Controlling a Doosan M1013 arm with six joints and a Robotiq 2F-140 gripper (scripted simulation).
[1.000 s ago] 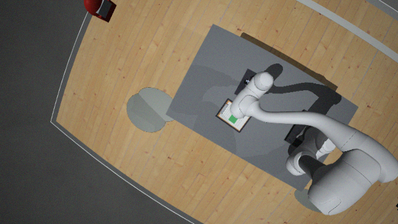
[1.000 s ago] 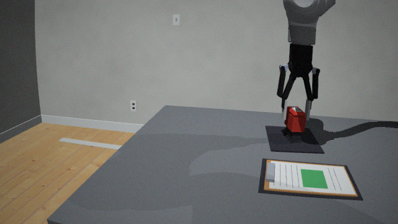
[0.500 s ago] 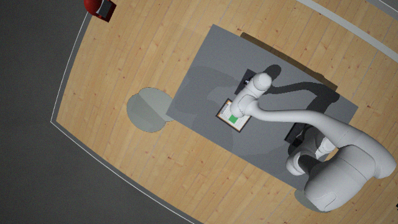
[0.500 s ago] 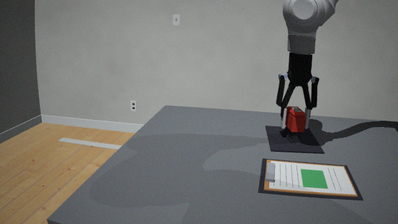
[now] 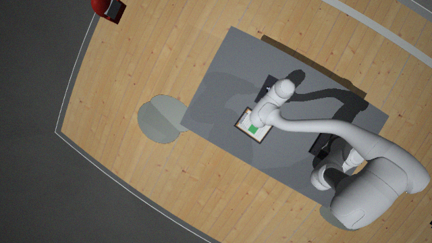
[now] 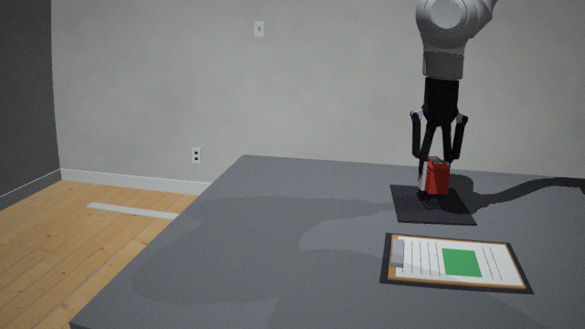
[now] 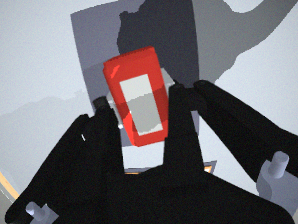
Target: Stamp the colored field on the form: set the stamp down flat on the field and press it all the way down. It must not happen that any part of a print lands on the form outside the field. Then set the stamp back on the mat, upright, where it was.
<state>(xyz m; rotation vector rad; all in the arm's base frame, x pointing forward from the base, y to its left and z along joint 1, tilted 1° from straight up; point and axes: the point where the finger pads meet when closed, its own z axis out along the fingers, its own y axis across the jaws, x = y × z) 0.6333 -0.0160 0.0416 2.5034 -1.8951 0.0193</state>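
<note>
Right now my hand is 2 cm above the red stamp. Also, from my hand: dark mat (7 cm below); form (27 cm to the left, 6 cm below, 3 cm behind).
</note>
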